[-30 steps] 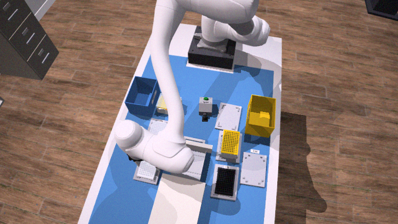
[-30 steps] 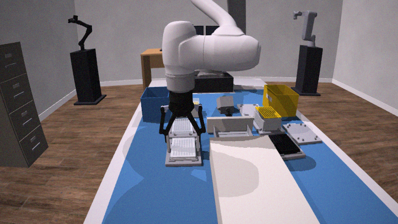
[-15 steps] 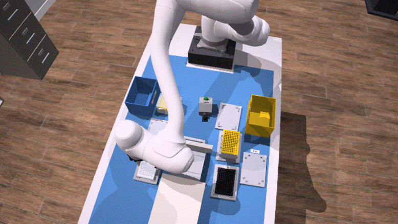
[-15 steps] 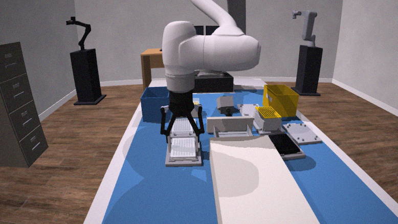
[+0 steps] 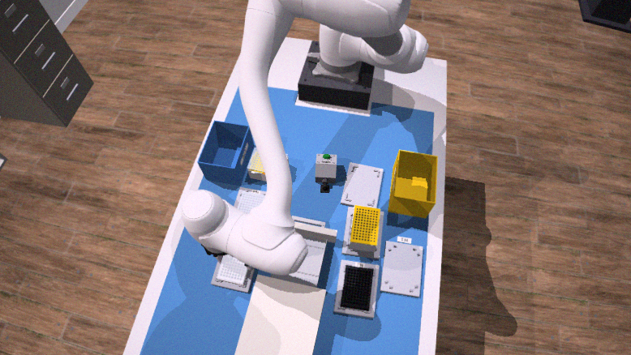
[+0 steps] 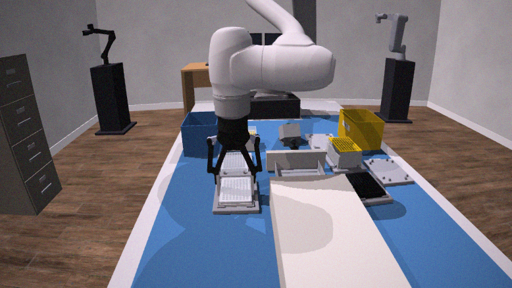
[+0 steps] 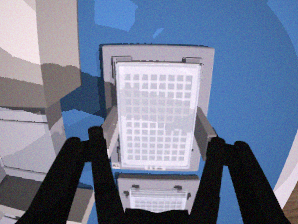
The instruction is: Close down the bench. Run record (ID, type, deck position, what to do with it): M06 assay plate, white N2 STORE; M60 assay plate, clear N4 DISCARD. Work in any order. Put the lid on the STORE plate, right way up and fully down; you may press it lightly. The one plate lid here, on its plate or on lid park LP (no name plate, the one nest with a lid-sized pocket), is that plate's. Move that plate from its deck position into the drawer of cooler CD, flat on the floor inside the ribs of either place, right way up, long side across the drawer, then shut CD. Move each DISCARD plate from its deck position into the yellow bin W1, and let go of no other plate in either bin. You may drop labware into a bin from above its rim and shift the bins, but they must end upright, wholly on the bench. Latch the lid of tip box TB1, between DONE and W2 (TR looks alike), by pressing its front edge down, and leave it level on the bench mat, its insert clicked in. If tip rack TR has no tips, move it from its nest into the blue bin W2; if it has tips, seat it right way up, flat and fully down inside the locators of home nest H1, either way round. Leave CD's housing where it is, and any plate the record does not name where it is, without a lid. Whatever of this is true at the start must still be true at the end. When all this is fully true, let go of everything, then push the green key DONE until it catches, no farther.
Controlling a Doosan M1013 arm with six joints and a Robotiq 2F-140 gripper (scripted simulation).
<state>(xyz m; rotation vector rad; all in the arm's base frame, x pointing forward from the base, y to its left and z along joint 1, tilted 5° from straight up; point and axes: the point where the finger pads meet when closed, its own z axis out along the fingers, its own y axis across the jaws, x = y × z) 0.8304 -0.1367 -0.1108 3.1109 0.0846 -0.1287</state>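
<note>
Right now the clear plate lid is 1 cm below my hand. Round my hand: white plate M06: 2 cm below; then nest N2: 3 cm below; then clear assay plate: 18 cm behind, 2 cm to the right, 2 cm below.
</note>
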